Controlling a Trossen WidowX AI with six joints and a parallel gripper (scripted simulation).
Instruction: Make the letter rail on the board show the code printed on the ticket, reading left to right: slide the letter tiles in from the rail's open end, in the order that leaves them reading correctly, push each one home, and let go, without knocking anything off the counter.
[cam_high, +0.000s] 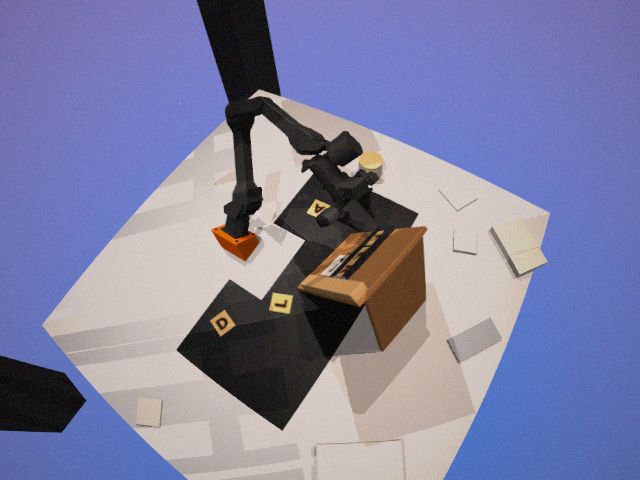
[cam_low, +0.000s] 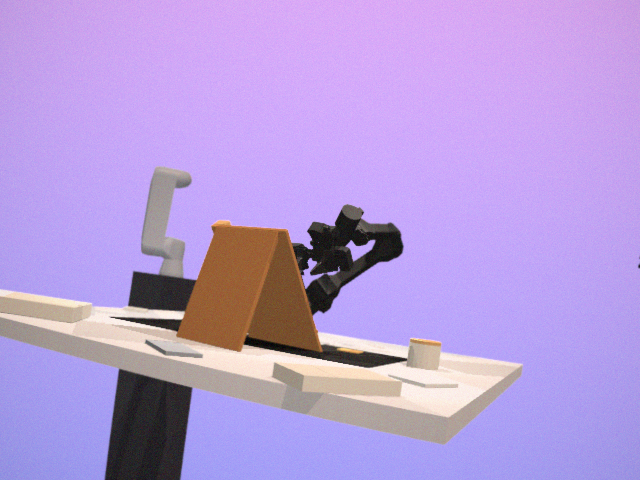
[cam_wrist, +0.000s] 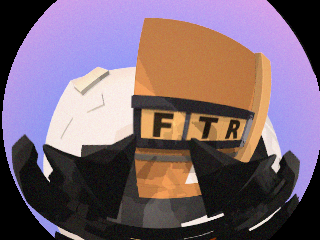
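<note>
The white ticket is 4 cm behind my gripper tip, 10 cm to the right of it and 10 cm below it. Also, from my gripper tip: grey slab (40 cm ahead, 5 cm to the right, 19 cm below).
</note>
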